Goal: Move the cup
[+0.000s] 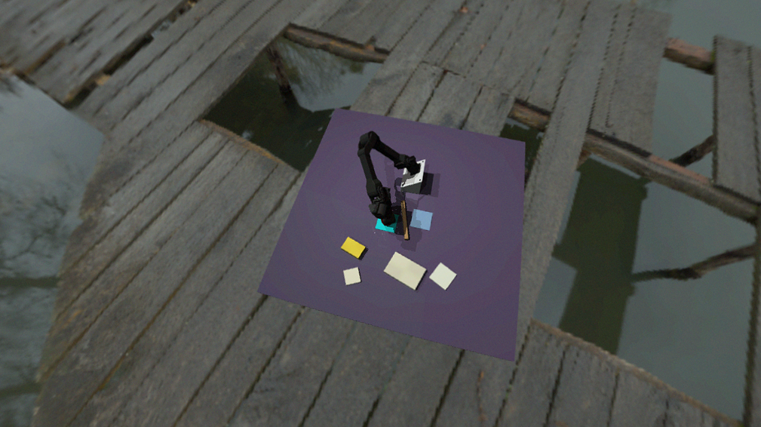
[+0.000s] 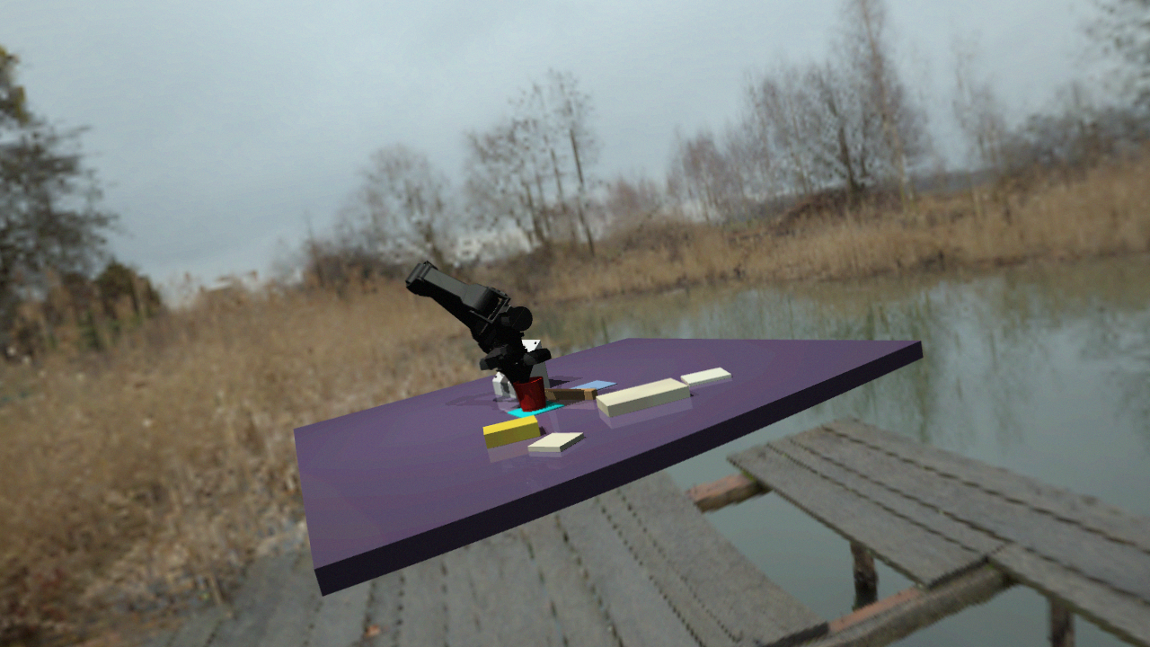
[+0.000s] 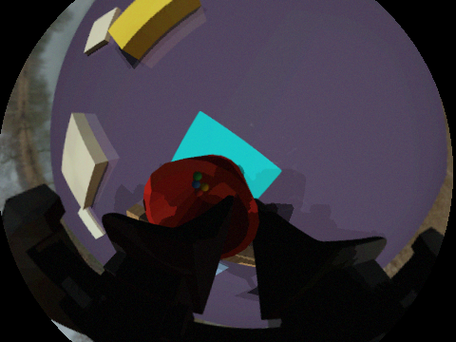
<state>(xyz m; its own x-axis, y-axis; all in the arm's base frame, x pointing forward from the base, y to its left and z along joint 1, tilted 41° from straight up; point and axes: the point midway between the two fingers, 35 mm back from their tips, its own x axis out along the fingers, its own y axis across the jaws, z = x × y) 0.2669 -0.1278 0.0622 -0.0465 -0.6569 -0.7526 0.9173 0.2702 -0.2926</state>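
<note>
My gripper tip is 3 cm short of the red cup and 1 cm to the right of it. Also, from my gripper tip: cyan pad (3 cm ahead, 1 cm to the left, 5 cm below); pale blue pad (1 cm behind, 20 cm to the left, 5 cm below); thin wooden bar (1 cm ahead, 11 cm to the left, 4 cm below).
</note>
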